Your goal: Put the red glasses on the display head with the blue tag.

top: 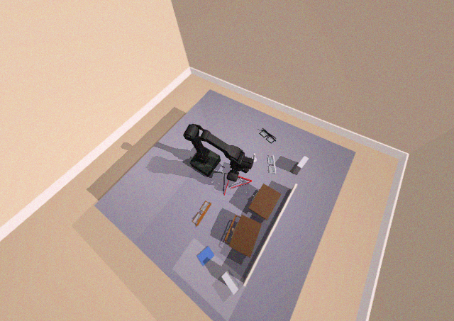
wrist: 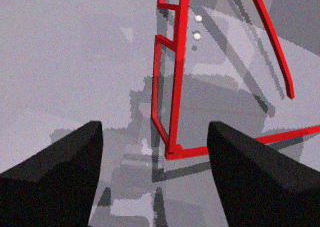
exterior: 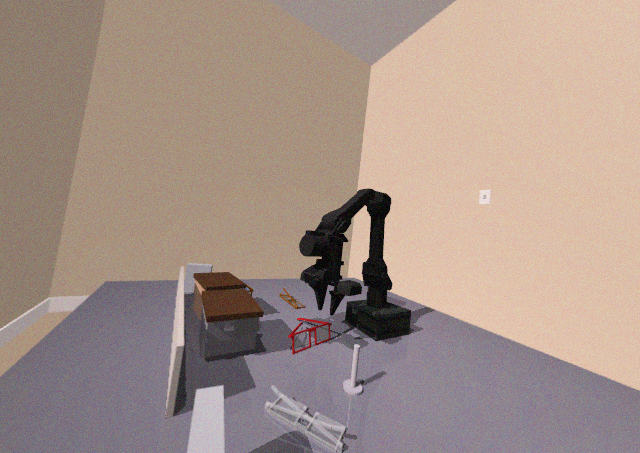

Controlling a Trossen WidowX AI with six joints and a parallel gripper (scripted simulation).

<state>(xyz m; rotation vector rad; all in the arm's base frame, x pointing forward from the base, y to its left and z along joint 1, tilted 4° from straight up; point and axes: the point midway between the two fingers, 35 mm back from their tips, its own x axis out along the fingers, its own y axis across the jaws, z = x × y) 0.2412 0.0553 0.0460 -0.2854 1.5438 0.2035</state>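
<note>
Now: gripper tip 3 cm short of the white post, 18 cm to the right of it and 6 cm above it. The rest, counted from my gripper tip: blue tag 13 cm ahead, 49 cm to the right, 8 cm below; long low white wall 36 cm ahead, 17 cm to the right, 3 cm below.
</note>
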